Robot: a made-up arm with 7 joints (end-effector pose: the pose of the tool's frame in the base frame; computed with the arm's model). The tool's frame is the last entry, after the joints.
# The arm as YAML. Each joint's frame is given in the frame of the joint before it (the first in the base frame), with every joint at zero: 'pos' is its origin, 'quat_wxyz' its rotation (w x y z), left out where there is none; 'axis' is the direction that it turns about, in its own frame. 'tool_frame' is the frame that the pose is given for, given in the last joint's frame.
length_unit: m
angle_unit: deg
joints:
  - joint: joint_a
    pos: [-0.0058, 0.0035, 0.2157]
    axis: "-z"
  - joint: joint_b
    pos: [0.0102, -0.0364, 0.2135]
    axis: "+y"
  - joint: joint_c
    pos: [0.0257, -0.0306, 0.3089]
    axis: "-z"
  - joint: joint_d
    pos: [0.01, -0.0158, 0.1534]
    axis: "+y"
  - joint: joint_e
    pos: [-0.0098, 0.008, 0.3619]
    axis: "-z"
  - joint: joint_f
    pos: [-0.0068, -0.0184, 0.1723]
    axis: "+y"
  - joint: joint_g
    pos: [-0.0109, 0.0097, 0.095]
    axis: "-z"
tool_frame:
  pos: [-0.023, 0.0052, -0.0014]
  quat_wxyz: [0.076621, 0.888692, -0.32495, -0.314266]
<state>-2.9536 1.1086 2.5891 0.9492 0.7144 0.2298 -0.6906</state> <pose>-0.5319 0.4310 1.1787 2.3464 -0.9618 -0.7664</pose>
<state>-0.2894 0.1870 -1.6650 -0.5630 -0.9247 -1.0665 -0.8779</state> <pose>0.4259 -0.2711 1.2856 -0.4116 -1.9485 -1.0729</pose>
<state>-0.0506 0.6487 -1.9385 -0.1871 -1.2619 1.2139 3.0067</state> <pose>0.6108 -0.1205 1.2456 -2.8955 0.8503 0.3008</pose>
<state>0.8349 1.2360 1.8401 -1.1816 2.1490 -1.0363 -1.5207</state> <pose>0.7907 -0.2813 0.4229 -1.0202 -1.3359 -0.1673</pose>
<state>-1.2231 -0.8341 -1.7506 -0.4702 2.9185 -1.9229 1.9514</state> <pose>-0.0363 -0.6890 1.1036 0.0366 0.7267 0.4544</pose>
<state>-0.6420 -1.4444 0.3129 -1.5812 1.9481 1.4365 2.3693</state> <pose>-0.3864 -0.2692 -0.0177 -0.8742 -0.2697 2.5825</pose>
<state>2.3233 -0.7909 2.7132 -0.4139 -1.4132 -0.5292 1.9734</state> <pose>0.4333 0.3343 1.3152 2.2092 0.0077 -1.9069</pose>
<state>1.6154 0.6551 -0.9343 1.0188 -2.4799 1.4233 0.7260</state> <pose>0.2806 -0.7396 0.9250 2.2614 1.0701 -0.6527</pose>
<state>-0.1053 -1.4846 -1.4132 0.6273 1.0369 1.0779 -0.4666</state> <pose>-0.9546 0.1964 0.6604 2.2768 -0.9456 -0.4698</pose>
